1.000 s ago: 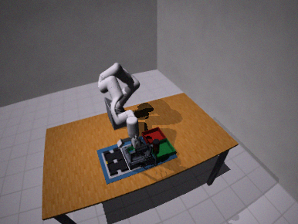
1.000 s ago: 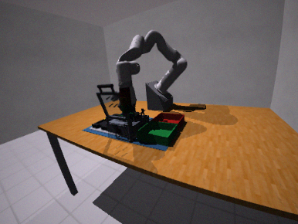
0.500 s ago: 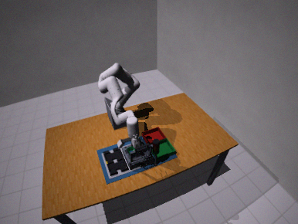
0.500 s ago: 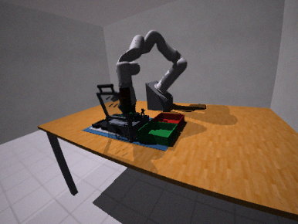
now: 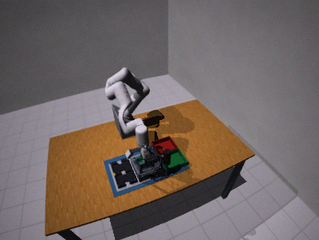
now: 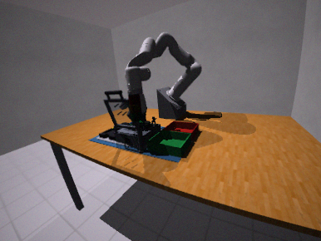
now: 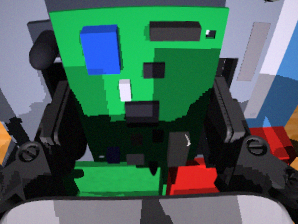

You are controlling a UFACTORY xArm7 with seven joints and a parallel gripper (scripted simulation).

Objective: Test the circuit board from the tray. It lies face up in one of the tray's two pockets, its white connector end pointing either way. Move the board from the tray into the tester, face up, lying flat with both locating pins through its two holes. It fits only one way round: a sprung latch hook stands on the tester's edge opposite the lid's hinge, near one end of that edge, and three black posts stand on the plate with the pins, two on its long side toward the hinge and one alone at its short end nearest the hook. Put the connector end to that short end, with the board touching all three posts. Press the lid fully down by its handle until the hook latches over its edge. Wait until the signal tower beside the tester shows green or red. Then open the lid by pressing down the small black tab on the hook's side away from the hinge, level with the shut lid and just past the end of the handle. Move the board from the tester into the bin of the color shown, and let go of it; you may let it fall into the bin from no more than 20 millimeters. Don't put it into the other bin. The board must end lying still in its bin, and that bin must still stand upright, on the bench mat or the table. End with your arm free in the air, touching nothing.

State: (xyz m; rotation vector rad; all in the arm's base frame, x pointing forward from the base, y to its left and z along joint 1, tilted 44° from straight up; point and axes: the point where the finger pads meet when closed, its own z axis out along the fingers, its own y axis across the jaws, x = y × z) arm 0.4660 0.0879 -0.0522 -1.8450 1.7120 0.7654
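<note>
My gripper is now right at the green circuit board. Also, from my hand: grey tester plate 10 mm ahead, 10 mm to the left, 10 mm below; then tester lid 130 mm ahead, 10 mm to the left, 100 mm above; then green bin 40 mm ahead, 200 mm to the left, 70 mm below.
</note>
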